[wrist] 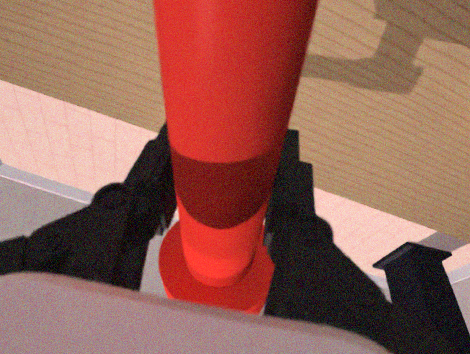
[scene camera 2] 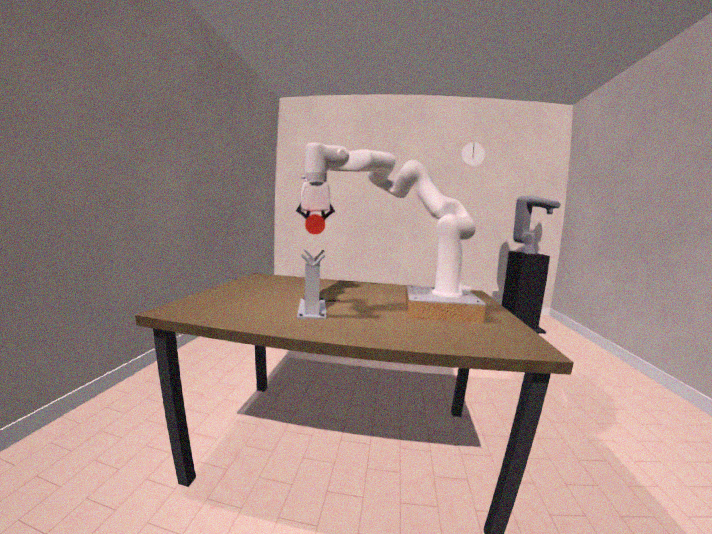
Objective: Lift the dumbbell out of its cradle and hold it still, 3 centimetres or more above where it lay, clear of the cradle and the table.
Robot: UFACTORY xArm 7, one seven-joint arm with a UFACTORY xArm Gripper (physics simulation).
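Places are measured from the arm's base along level axes (x ahead, y left, z up), in metres.
Pixels of known places: gripper, between the fingertips: [wrist: 232,147]; arm's base, origin of its link: [scene camera 2: 446,293].
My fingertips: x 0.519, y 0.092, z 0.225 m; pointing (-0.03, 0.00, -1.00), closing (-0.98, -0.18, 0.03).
Observation:
Ahead of a thing's pixels: the offset from my fingertips to its top centre. Level surfaces: height alone.
The red dumbbell {dx +0.002, dy -0.007, dz +0.058 m} [scene camera 2: 314,224] [wrist: 227,100] hangs in the air above the cradle, with a visible gap between them. In the scene view its round end faces the camera; in the wrist view its shaft runs up out of the frame, with a round flange at the lower end. My gripper [scene camera 2: 315,216] [wrist: 232,147] is shut on the dumbbell, one black finger against each side. The grey cradle {dx +0.005, dy -0.005, dz -0.075 m} [scene camera 2: 312,287] stands upright on the table {dz -0.291 m} [scene camera 2: 230,310], its V-shaped prongs pointing up under the dumbbell. The dumbbell's far end is hidden in the scene view.
The white arm's base [scene camera 2: 449,258] stands on a wooden block [scene camera 2: 445,310] at the right of the table. A grey machine [scene camera 2: 522,218] on a black pedestal [scene camera 2: 526,287] stands behind the table at the right. A round clock [scene camera 2: 473,154] hangs on the back wall.

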